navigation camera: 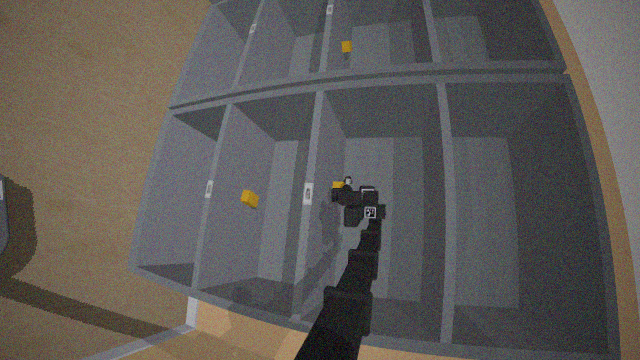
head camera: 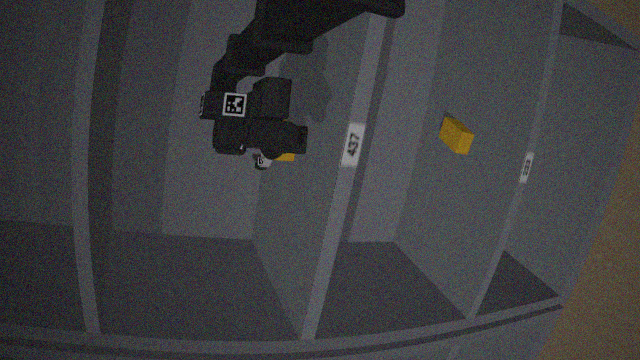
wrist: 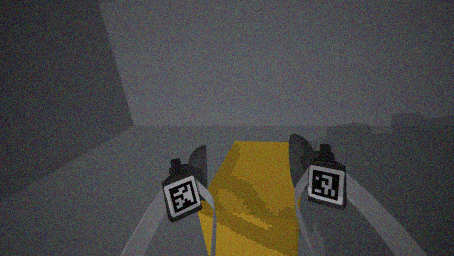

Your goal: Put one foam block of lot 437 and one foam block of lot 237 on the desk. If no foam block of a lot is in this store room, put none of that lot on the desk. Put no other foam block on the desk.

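Frame: origin at the robot's base, x ahead, y left, z up, level; metres.
Where they show: gripper, between the fingertips: (wrist: pixel 251 157).
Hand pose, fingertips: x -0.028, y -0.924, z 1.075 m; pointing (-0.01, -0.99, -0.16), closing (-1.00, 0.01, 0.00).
Things, the pixels of their top centre, and the offset from my fingertips. "spot": a spot on its surface instead. Level surfaces: height alone.
- yellow foam block, centre of its top: (wrist: pixel 257 167) (head camera: pixel 266 137) (navigation camera: pixel 346 191) 0.003 m back, 0.008 m left, 0.004 m down
- label 437, a spot on its surface: (head camera: pixel 353 143) (navigation camera: pixel 307 194) spot: 0.000 m ahead, 0.190 m left, 0.101 m down
- second yellow block, centre of its top: (head camera: pixel 450 134) (navigation camera: pixel 253 199) 0.066 m back, 0.057 m right, 0.497 m down
- third yellow block, centre of its top: (navigation camera: pixel 350 45) 0.814 m ahead, 0.324 m right, 0.040 m down
- floor, height of its surface: 1.075 m down
A yellow foam block (wrist: pixel 257 190) (head camera: pixel 285 157) (navigation camera: pixel 336 184) is between the two fingers of my gripper (wrist: pixel 251 157) (head camera: pixel 268 160) (navigation camera: pixel 343 181), which is shut on it. It is inside the shelf compartment marked by the label 437 (head camera: pixel 353 143) (navigation camera: pixel 308 193). In the wrist view both finger pads press against the block's sides. My black arm reaches into the compartment and hides most of the block in the head and navigation views. I cannot tell whether the block rests on the shelf board or is lifted off it.
The grey shelf unit (head camera: pixel 328 251) (navigation camera: pixel 444 155) has several open compartments. A second yellow block (head camera: pixel 455 135) (navigation camera: pixel 249 198) lies in the neighbouring compartment labelled 223 (head camera: pixel 526 168). A third yellow block (navigation camera: pixel 346 46) is in another row. The floor (navigation camera: pixel 118 77) is tan.
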